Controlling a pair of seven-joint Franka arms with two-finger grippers.
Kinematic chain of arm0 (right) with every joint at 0, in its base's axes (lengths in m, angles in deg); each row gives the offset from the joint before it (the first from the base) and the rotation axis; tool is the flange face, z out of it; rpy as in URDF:
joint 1: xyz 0 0 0.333 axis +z
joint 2: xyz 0 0 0 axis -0.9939 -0.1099 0
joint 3: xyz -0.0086 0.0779 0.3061 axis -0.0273 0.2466 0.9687
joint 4: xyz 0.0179 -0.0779 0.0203 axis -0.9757 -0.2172 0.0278
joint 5: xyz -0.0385 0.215 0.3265 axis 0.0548 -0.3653 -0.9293
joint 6: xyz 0 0 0 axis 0.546 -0.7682 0.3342
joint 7: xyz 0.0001 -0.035 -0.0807 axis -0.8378 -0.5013 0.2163
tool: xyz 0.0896 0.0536 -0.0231 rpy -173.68 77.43 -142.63
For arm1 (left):
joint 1: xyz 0 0 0.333 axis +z
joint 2: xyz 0 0 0 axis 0.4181 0.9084 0
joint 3: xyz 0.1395 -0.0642 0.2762 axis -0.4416 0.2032 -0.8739
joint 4: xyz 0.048 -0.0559 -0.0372 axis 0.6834 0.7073 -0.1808
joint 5: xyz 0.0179 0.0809 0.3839 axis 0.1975 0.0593 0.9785
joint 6: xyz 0 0 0 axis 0.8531 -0.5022 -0.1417
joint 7: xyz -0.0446 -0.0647 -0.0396 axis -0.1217 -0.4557 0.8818
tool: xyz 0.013 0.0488 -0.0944 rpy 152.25 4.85 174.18
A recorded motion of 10 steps. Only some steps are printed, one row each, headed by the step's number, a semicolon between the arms.
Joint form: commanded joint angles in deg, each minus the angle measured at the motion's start. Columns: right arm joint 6, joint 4, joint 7, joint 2, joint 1, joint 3, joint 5; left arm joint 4, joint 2, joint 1, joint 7, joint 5, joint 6, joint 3.
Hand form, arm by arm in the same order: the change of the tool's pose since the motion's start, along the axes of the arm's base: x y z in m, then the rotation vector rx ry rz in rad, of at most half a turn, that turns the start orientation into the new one. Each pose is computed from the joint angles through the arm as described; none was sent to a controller.
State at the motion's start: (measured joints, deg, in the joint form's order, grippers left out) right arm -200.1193 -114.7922 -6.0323 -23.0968 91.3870 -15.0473 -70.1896; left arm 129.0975 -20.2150 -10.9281 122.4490 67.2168 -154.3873 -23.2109
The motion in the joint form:
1: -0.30 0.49 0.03 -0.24 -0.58 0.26 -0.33; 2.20 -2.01 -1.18 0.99 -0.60 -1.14 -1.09
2: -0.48 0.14 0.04 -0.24 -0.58 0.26 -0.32; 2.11 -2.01 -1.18 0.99 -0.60 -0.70 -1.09
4: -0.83 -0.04 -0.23 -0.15 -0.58 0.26 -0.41; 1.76 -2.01 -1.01 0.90 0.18 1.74 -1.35
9: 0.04 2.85 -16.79 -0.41 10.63 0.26 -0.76; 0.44 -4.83 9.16 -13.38 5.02 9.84 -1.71
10: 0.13 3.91 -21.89 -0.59 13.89 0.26 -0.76; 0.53 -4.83 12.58 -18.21 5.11 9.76 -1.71
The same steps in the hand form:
1: 0.0027 -0.0030 0.0019 0.0051 -0.0097 -0.0074; -0.0083 0.0041 0.0047 -0.0143 -0.0076 0.0227
2: 0.0018 -0.0030 -0.0007 0.0049 -0.0067 -0.0073; -0.0088 0.0043 0.0048 -0.0113 -0.0024 0.0218
4: 0.0017 -0.0030 -0.0007 0.0063 -0.0113 -0.0128; -0.0090 0.0096 0.0037 0.0175 0.0214 0.0164
9: 0.0003 0.1154 0.0190 0.0093 -0.0408 -0.1075; 0.0303 0.1143 0.0307 0.0976 0.0309 -0.0938
10: -0.0036 0.1501 0.0257 0.0124 -0.0536 -0.1391; 0.0432 0.1461 0.0301 0.0937 0.0272 -0.1187

